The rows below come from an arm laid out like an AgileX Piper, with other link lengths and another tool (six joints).
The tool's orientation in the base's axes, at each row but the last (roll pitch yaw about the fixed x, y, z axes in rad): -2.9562 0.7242 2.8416; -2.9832 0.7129 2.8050; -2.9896 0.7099 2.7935; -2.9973 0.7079 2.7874; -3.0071 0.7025 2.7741; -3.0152 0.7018 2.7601; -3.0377 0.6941 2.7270; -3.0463 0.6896 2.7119
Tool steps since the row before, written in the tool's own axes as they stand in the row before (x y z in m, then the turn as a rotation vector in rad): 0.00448 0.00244 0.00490 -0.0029 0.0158 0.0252; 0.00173 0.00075 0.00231 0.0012 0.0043 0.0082; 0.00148 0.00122 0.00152 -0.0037 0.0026 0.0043; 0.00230 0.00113 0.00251 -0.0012 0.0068 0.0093; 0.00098 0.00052 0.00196 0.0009 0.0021 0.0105; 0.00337 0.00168 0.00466 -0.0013 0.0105 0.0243; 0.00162 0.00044 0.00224 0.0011 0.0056 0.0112; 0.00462 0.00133 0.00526 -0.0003 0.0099 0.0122
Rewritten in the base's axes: 0.00057 0.00139 -0.00691 0.0228 0.0043 -0.0188; 0.00037 0.00027 -0.00295 0.0055 0.0012 -0.0074; 0.00031 0.00093 -0.00224 0.0061 -0.0002 -0.0011; 0.00024 0.00072 -0.00351 0.0089 0.0024 -0.0070; 0.00061 0.00004 -0.00217 0.0060 -0.0016 -0.0087; 0.00091 0.00080 -0.00587 0.0189 0.0003 -0.0186; 0.00027 0.00010 -0.00278 0.0079 0.0014 -0.0097; 0.00020 0.00081 -0.00708 0.0114 0.0043 -0.0099
